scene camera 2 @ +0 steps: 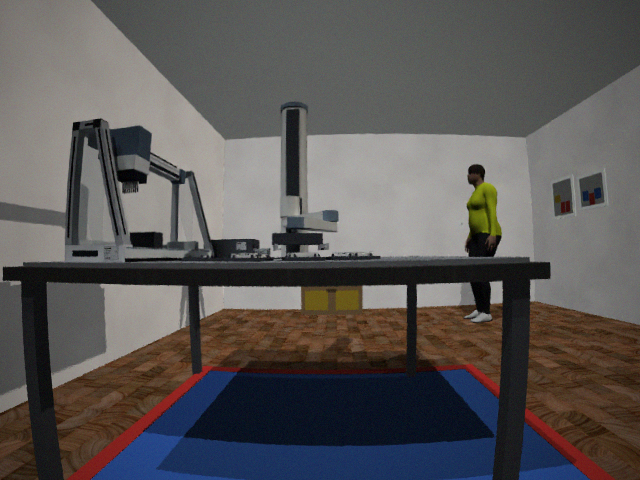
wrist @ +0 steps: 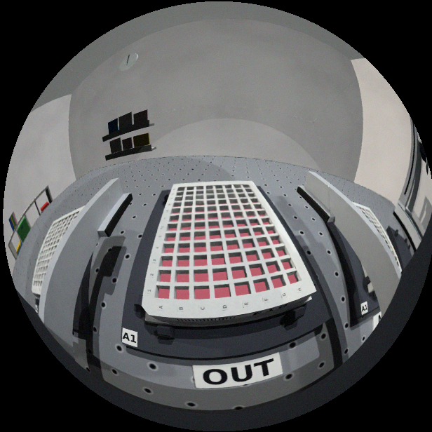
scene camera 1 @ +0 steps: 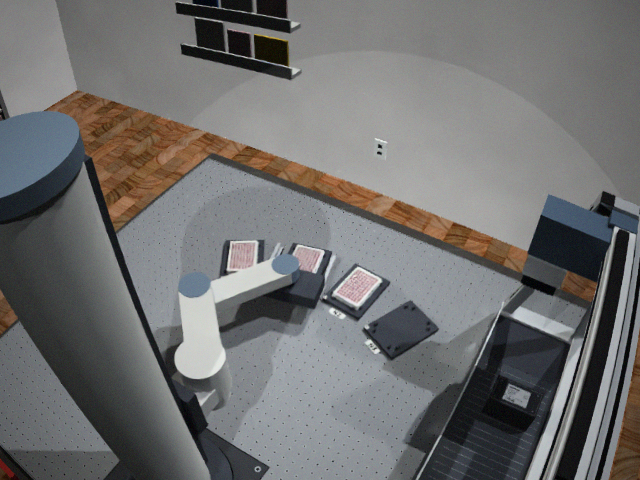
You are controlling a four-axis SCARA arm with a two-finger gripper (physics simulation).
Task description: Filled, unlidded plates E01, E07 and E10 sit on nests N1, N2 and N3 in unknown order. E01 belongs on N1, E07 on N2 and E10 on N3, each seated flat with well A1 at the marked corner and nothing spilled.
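Places are measured from the arm's base along level axes (x ahead, y left, z up), in centimetres.
Where they show: gripper, fingertip midpoint: (scene camera 2: 302,246) (scene camera 1: 306,251).
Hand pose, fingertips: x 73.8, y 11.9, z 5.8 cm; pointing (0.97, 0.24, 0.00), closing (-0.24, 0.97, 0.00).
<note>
Things, the pixels of their top centre, and the offset from my fingertips. "spot": a spot on its surface instead. Level surfaces: height alone.
- white plate, top centre: (scene camera 1: 303,261) (scene camera 2: 301,252) dx -2.3, dy -0.5, dz -1.9 cm
- third filled plate, top centre: (scene camera 1: 357,285) (scene camera 2: 250,253) dx -2.4, dy -18.0, dz -1.9 cm
- nest N2, surface spot: (scene camera 1: 347,304) spot: dx -8.8, dy -18.5, dz -3.0 cm
- Nest N3, top centre: (scene camera 1: 402,325) (scene camera 2: 209,255) dx -8.2, dy -34.8, dz -2.3 cm
- dark deck, surface height: dz +0.4 cm
- black box, surface spot: (scene camera 1: 511,405) spot: dx -23.8, dy -69.0, dz +7.4 cm
My gripper (scene camera 1: 305,258) (scene camera 2: 299,249) (wrist: 217,178) is open and empty; its fingers stand on either side of a white plate (scene camera 1: 311,258) (wrist: 220,240) with red-filled wells, apart from it. That plate sits flat on the nest OUT (wrist: 200,345), well A1 at the marked corner. Another filled plate (scene camera 1: 242,255) (wrist: 56,250) is on the leftmost nest, N1, whose label is hidden. A third filled plate (scene camera 1: 358,286) (wrist: 376,225) sits on nest N2 (scene camera 1: 345,305). Nest N3 (scene camera 1: 400,329) is bare. The plates' E-numbers are not legible.
A gantry machine (scene camera 1: 573,237) (scene camera 2: 131,149) with a dark deck (scene camera 1: 470,413) stands beyond N3, with a black box (scene camera 1: 511,405) on it. My arm's column (scene camera 1: 87,310) (scene camera 2: 293,160) rises behind the nests. A person (scene camera 2: 483,217) in a yellow-green top stands beyond the table (scene camera 2: 268,273).
</note>
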